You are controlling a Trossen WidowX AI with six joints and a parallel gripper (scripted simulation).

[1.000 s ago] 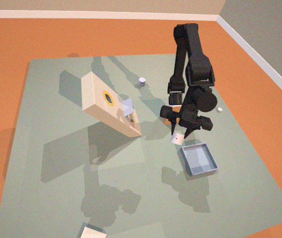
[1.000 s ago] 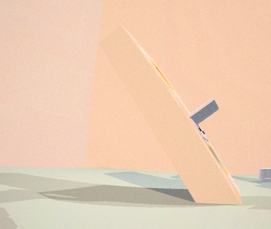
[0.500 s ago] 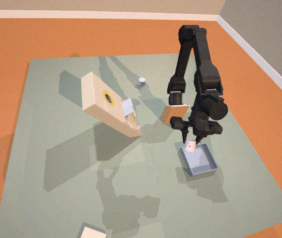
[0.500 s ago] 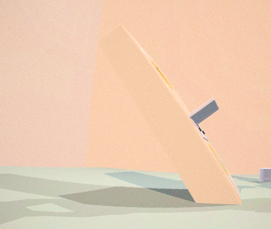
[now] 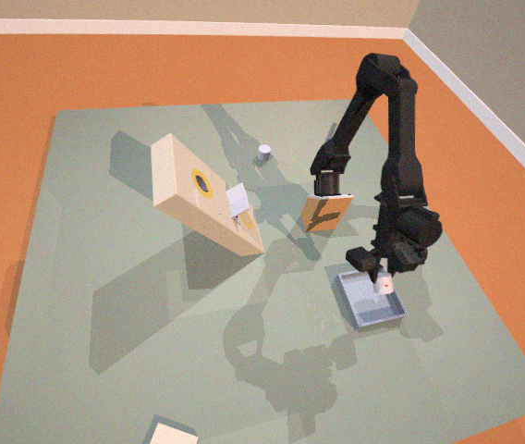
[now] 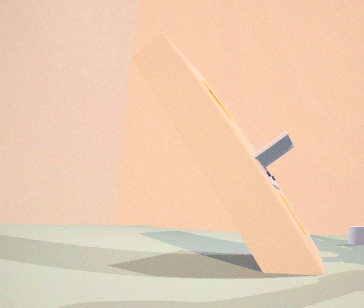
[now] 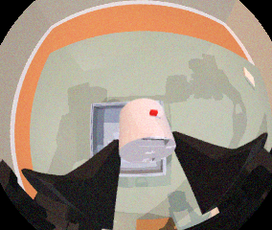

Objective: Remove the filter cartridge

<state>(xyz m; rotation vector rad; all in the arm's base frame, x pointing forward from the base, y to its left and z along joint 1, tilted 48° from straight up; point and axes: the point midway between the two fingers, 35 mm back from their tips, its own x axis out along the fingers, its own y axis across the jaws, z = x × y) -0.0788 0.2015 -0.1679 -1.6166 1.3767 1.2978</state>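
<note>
Now: gripper tip 3 cm past the grey tray, 1 cm to the left of it and 14 cm above it. Also, from my gripper tip: round filter cartridge right at my gripper tip; then grey bracket 35 cm ahead, 23 cm to the right, 1 cm below; then cream service panel 40 cm ahead, 22 cm to the right, 1 cm above.
</note>
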